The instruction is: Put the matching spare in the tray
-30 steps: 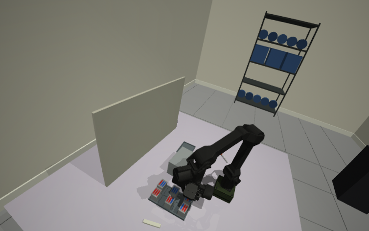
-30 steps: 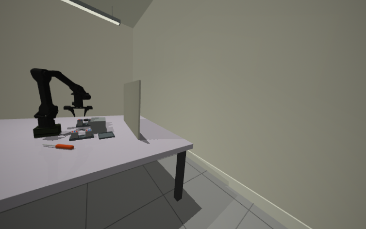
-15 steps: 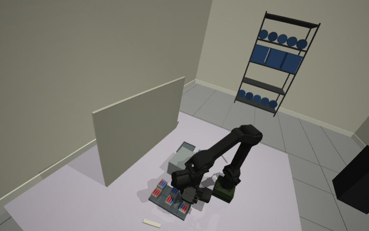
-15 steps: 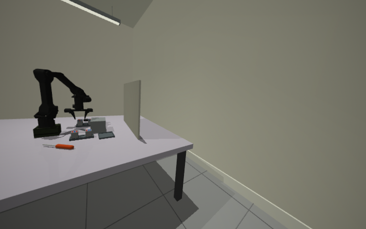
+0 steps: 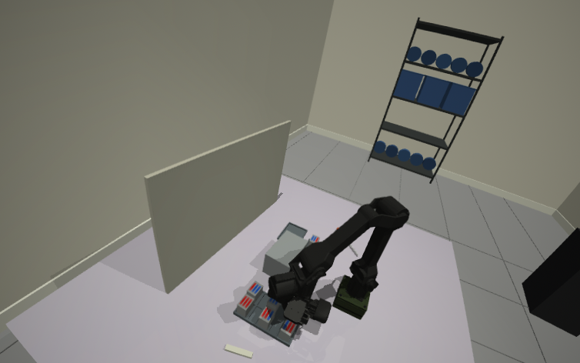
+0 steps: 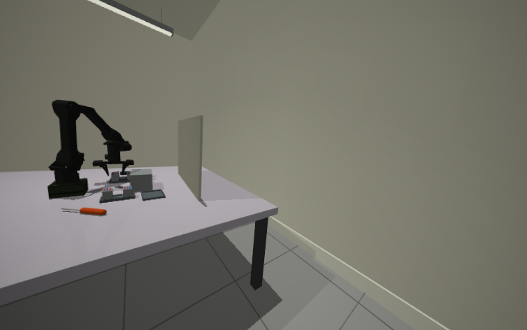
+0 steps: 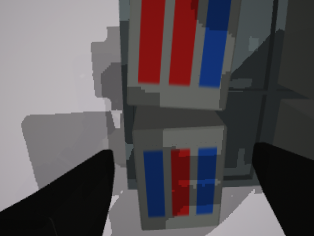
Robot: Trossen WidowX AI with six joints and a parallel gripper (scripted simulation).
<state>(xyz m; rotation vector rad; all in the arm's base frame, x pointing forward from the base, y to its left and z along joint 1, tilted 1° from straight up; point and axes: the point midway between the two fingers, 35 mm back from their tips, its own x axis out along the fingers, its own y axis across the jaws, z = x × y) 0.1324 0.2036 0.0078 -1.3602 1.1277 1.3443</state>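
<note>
My gripper tip is now 10 mm to the left of the grey spare. The rest, counted from my gripper tip: small dark piece: 140 mm to the right, 50 mm ahead, 40 mm below; grey mounted unit: 160 mm to the right, 150 mm ahead, 10 mm above; holder: 340 mm to the right, 80 mm ahead, 30 mm below.
</note>
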